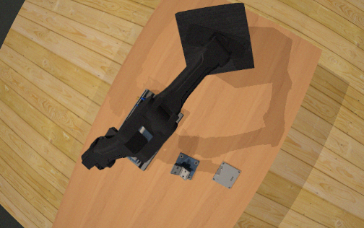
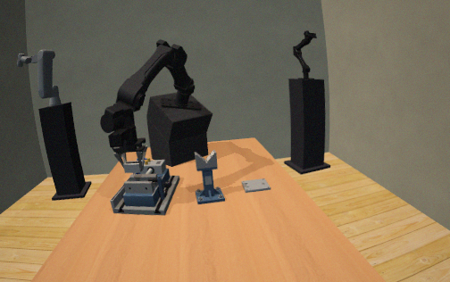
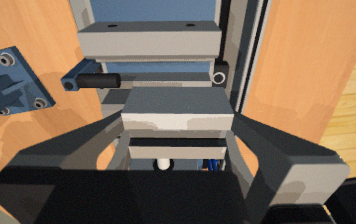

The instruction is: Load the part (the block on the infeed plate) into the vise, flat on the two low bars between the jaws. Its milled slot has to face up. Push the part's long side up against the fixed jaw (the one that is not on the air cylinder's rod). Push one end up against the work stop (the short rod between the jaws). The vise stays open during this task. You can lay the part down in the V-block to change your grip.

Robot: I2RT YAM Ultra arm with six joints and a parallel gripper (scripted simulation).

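Right now the moving jaw is 5 cm below my hand, 3 cm to the left of it and 2 cm behind it. Also, from my hand: black rod 6 cm to the left, 4 cm below, 3 cm ahead; part 1 cm above; fixed jaw 5 cm below, 4 cm ahead, 1 cm to the left.
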